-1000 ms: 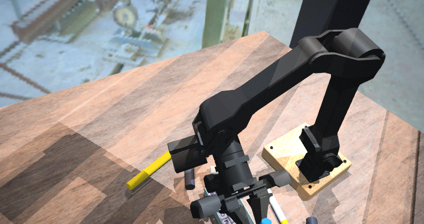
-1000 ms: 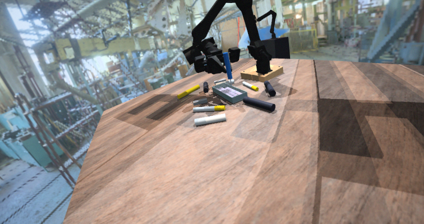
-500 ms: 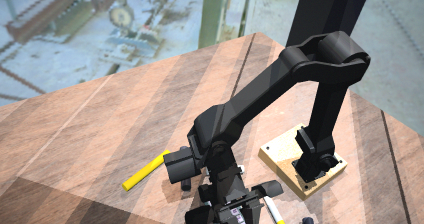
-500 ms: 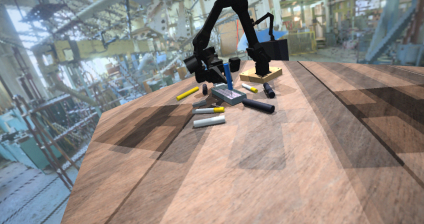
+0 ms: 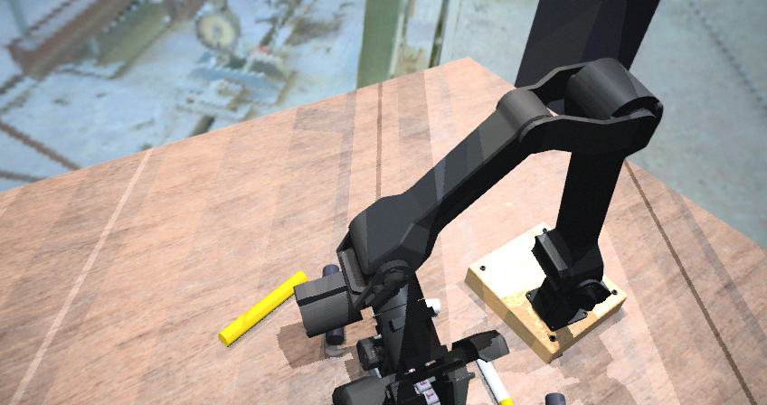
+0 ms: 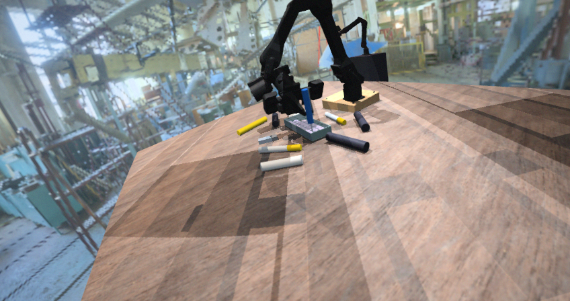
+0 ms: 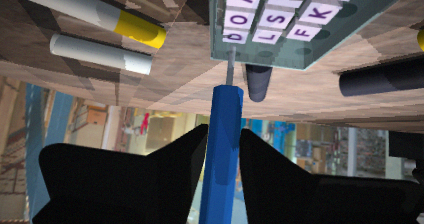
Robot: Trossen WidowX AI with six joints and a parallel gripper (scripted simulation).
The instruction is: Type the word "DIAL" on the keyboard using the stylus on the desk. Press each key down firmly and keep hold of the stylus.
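My gripper tip is now 11 cm to the left of the grey block, 10 cm short of it and 7 cm above it. Also, from my gripper tip: blue stylus 1 cm below; then yellow marker 29 cm to the right, 11 cm ahead, 7 cm below; then white stylus tip 5 cm below.
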